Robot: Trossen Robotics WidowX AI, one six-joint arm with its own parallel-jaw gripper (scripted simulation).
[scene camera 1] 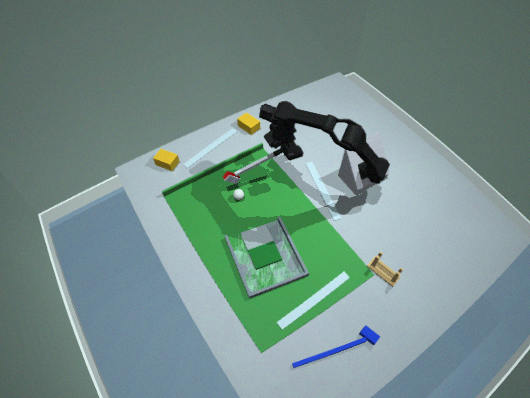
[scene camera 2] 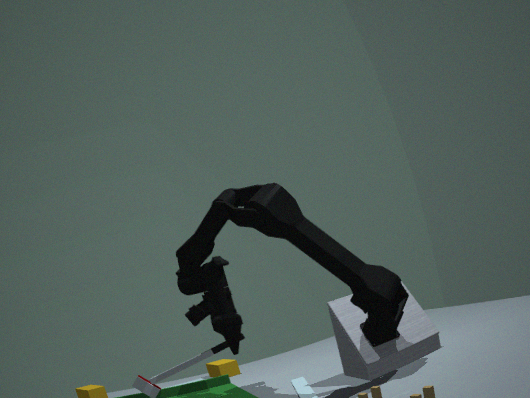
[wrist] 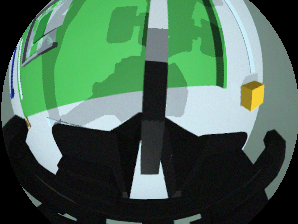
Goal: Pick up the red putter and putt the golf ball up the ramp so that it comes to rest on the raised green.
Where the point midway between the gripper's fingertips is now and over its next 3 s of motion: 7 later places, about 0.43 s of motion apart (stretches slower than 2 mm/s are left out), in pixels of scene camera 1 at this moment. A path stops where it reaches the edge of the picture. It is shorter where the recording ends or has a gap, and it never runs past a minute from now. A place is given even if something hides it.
My gripper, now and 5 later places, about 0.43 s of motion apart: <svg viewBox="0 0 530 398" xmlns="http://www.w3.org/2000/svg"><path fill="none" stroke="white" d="M284 154L284 157L283 156L285 159L295 177L297 169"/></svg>
